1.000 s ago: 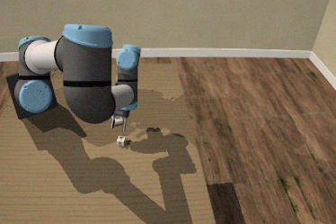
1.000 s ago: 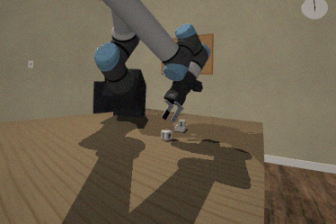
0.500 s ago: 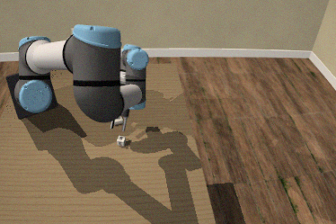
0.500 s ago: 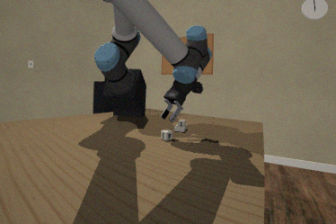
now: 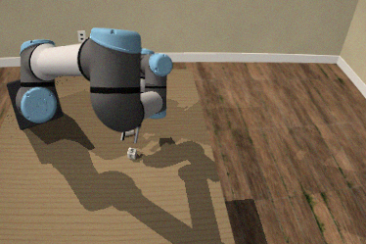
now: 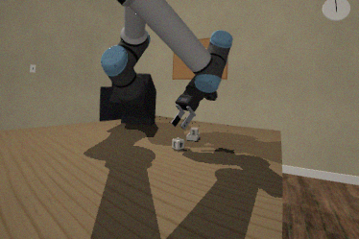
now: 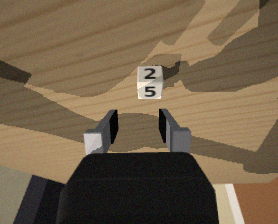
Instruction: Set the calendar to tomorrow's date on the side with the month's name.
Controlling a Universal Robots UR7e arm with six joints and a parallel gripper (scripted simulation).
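Now: hand 20 mm to the left of the white digit cube and 70 mm above it. Also, from my hand: white tray 130 mm to the left, 80 mm below.
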